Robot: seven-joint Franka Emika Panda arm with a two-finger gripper.
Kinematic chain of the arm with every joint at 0, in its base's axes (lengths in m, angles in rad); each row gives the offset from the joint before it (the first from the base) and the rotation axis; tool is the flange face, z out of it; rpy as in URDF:
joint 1: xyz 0 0 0.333 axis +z
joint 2: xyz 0 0 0 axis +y
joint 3: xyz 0 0 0.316 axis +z
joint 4: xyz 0.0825 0 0 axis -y
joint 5: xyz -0.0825 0 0.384 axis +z
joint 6: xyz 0 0 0 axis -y
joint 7: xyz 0.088 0 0 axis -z
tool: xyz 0 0 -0.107 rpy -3.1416 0 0
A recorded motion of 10 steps. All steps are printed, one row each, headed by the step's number.
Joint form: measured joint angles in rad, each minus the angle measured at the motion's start. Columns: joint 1, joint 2, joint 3, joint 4, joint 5, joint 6, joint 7.
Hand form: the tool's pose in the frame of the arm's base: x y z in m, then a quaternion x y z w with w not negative. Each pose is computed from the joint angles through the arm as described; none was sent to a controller.
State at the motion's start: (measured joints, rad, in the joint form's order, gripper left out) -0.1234 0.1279 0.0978 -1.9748 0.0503 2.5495 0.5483
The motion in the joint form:
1: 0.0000 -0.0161 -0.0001 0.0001 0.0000 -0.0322 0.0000
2: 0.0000 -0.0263 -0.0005 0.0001 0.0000 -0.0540 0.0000
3: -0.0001 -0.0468 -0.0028 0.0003 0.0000 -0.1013 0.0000
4: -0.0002 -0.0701 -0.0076 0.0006 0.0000 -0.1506 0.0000
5: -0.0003 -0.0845 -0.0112 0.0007 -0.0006 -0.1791 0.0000
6: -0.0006 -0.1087 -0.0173 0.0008 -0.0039 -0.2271 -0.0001
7: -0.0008 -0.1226 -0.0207 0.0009 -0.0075 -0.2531 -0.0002
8: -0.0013 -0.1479 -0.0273 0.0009 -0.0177 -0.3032 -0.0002
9: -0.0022 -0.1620 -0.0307 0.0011 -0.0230 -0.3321 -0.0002
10: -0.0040 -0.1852 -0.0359 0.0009 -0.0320 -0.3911 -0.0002
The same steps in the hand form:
1: 0.6163 -0.0180 0.4601 -0.93130 0.29390 -0.20039 0.07840
2: 0.6137 -0.0179 0.4636 -0.93257 0.29396 -0.19497 0.07668
3: 0.6079 -0.0185 0.4703 -0.93512 0.29488 -0.18256 0.07263
4: 0.6014 -0.0206 0.4785 -0.93706 0.29684 -0.17066 0.06835
5: 0.5972 -0.0222 0.4838 -0.93797 0.29819 -0.16426 0.06568
6: 0.5900 -0.0251 0.4924 -0.93957 0.29995 -0.15363 0.06034
7: 0.5857 -0.0267 0.4976 -0.94044 0.30050 -0.14845 0.05682
8: 0.5775 -0.0302 0.5065 -0.94228 0.30119 -0.13795 0.04856
9: 0.5727 -0.0323 0.5113 -0.94315 0.30197 -0.13167 0.04401
10: 0.5635 -0.0356 0.5178 -0.94513 0.30357 -0.11553 0.03503

